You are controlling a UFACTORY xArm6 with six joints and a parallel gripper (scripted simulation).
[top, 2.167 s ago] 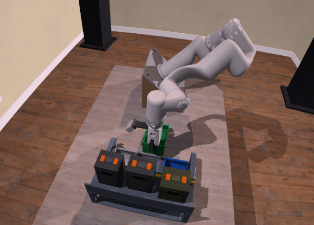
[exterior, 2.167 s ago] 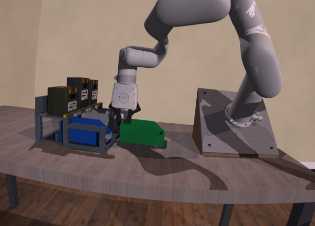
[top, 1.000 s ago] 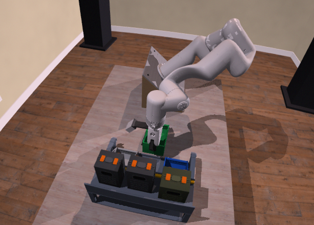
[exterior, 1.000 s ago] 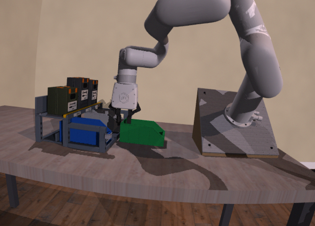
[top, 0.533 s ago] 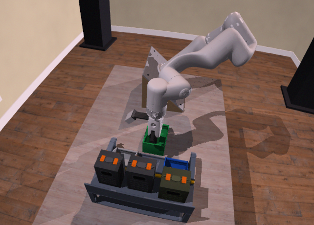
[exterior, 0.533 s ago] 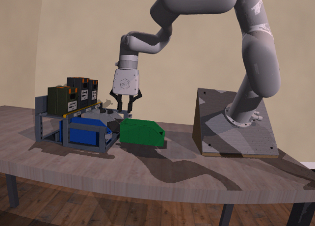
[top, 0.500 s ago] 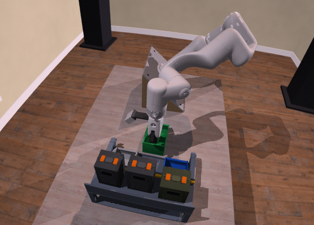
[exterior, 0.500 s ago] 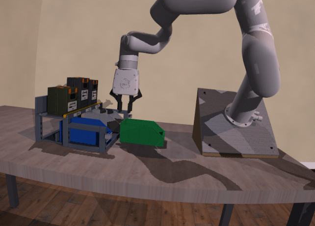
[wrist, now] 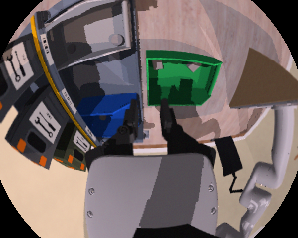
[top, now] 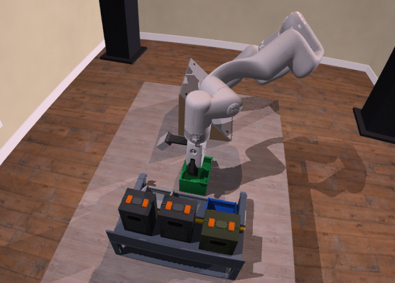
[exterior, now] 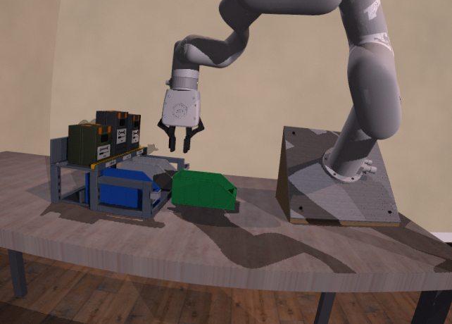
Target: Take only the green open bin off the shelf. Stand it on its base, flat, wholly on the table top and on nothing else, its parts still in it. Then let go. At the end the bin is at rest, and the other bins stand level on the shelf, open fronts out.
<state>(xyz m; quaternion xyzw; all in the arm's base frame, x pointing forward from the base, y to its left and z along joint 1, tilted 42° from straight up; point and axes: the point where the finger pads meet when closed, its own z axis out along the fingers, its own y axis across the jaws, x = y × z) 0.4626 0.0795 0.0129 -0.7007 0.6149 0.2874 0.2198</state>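
The green open bin lies 8 cm behind my hand, 1 cm to the right of it and 12 cm below it. From my hand the other things lie so: grey bin: 12 cm ahead, 10 cm to the right, 11 cm below; then olive box: 20 cm ahead, 13 cm to the left; then blue bin: 11 cm ahead, 12 cm to the left, 11 cm below.
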